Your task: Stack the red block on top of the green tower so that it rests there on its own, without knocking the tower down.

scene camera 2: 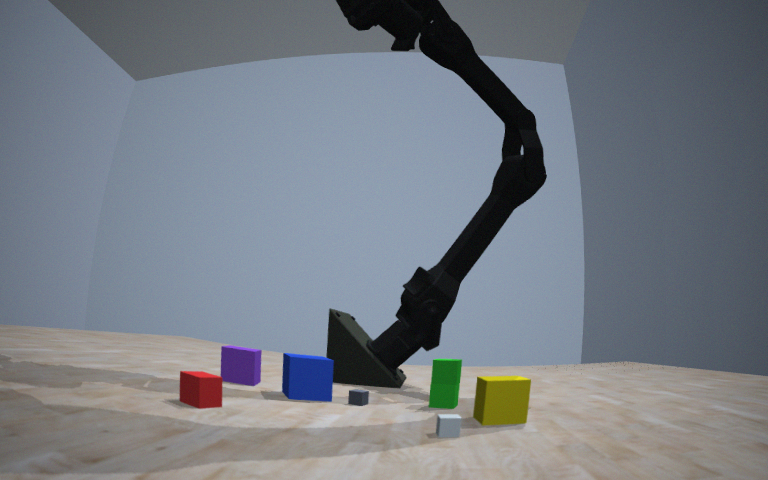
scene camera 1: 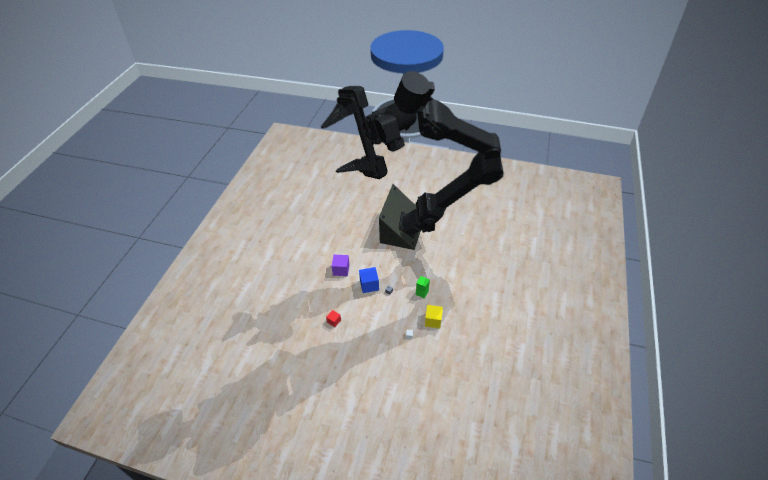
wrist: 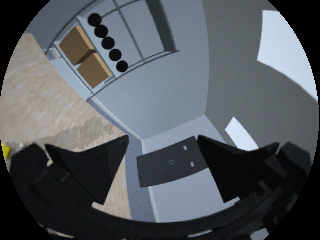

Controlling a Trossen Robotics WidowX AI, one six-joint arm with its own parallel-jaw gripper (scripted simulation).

My gripper (scene camera 1: pixel 329 150) is open, holding nothing. Also in view: a red block (scene camera 2: pixel 198 389), a blue block (scene camera 2: pixel 305 377), a yellow block (scene camera 2: pixel 499 400) and a purple block (scene camera 2: pixel 241 365).
My gripper also shows in the wrist view (wrist: pixel 163 139). The wrist view does not show the red block, which is hidden by my gripper. The wrist view does not show the blue block, which is hidden by my gripper.
